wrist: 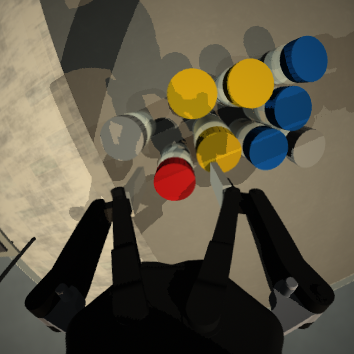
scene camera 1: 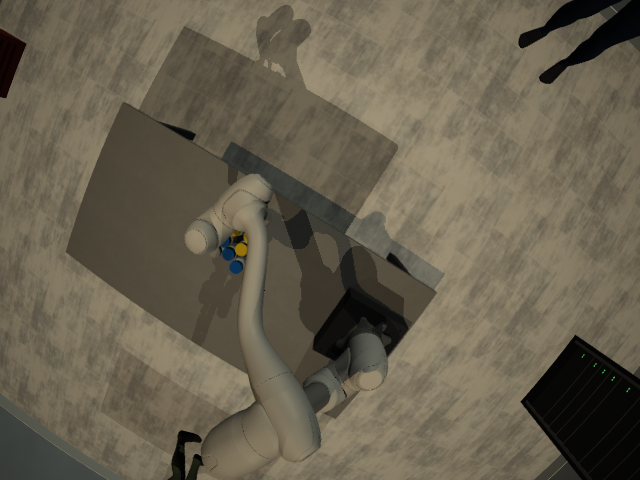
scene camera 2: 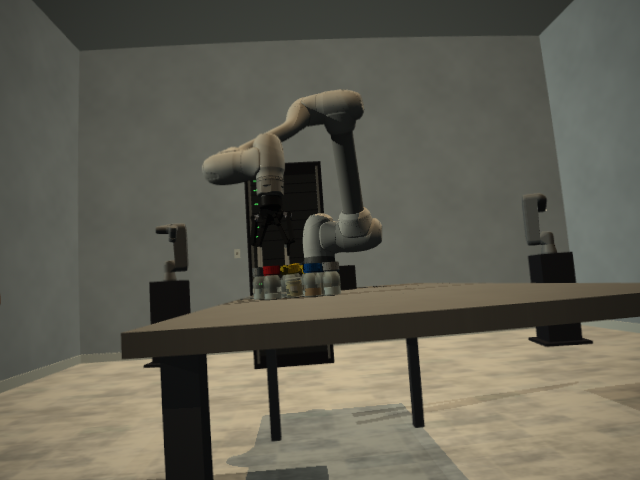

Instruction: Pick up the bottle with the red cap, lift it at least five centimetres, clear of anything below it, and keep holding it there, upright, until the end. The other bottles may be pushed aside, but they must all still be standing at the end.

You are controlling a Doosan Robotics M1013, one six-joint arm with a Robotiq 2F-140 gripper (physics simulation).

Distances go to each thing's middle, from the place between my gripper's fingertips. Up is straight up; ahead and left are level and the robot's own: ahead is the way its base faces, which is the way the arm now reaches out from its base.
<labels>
The red-capped bottle (wrist: 174,179) is 50 mm below my hand, 10 mm to the right of it and 10 mm ahead of it. Round my hand: yellow-capped bottle (wrist: 213,140): 60 mm to the left, 50 mm below, 30 mm behind.
</labels>
